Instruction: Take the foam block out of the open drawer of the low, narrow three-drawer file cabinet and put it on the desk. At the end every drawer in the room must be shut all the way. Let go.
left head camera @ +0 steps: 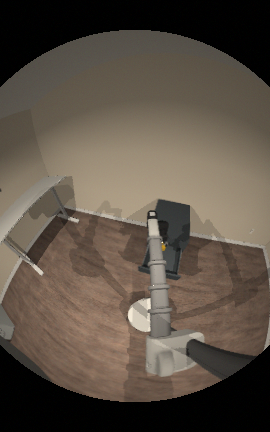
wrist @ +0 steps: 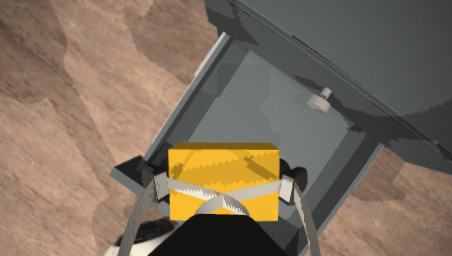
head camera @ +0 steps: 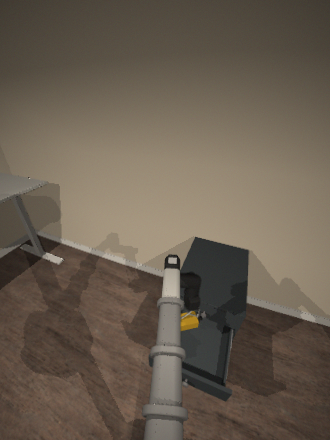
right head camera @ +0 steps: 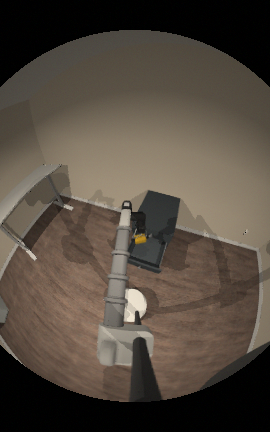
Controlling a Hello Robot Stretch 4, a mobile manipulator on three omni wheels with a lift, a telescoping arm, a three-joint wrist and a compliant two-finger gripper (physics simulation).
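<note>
The yellow foam block (head camera: 190,322) (left head camera: 163,247) (right head camera: 140,239) (wrist: 224,162) is between the two fingertips of my gripper (wrist: 224,172), which is shut on it. Gripper and block hang over the open drawer (head camera: 207,357) (right head camera: 149,253) (wrist: 290,120), with drawer floor showing below. The drawer sticks out of the dark grey file cabinet (head camera: 220,265) (left head camera: 174,215) (right head camera: 161,207) (wrist: 395,45). A pale knob (wrist: 319,102) shows by the cabinet's front face. The desk (head camera: 22,186) (left head camera: 30,207) (right head camera: 24,192) stands at the left. The arm hides part of the drawer in the head view.
The telescoping arm (head camera: 166,370) (left head camera: 159,295) (right head camera: 118,270) reaches out beside the cabinet. A desk foot (head camera: 52,258) stands on the wooden floor left of it. The wall is close behind the cabinet. A round white thing (left head camera: 139,315) (right head camera: 136,305) is at floor level near the arm.
</note>
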